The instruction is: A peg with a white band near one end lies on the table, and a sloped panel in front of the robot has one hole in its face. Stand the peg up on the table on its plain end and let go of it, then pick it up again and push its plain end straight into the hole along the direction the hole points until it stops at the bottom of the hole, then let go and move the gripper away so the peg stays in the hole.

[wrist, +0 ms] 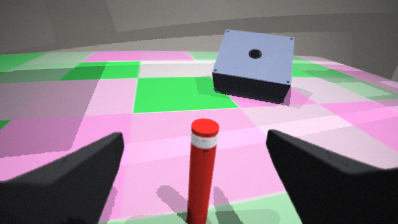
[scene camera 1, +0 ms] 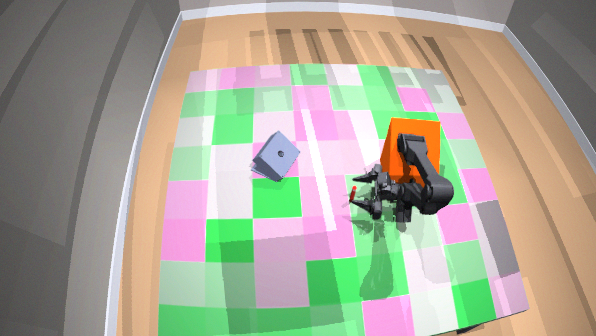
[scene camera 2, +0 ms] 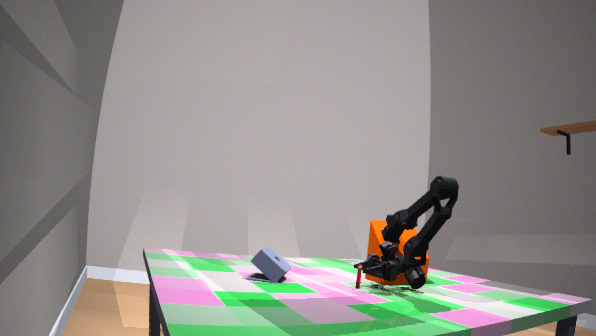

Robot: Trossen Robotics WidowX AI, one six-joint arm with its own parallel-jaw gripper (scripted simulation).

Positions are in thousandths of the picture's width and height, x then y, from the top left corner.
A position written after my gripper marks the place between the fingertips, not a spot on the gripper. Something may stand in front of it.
my gripper: wrist 494,618; scene camera 1 590,567; scene camera 2 602,799
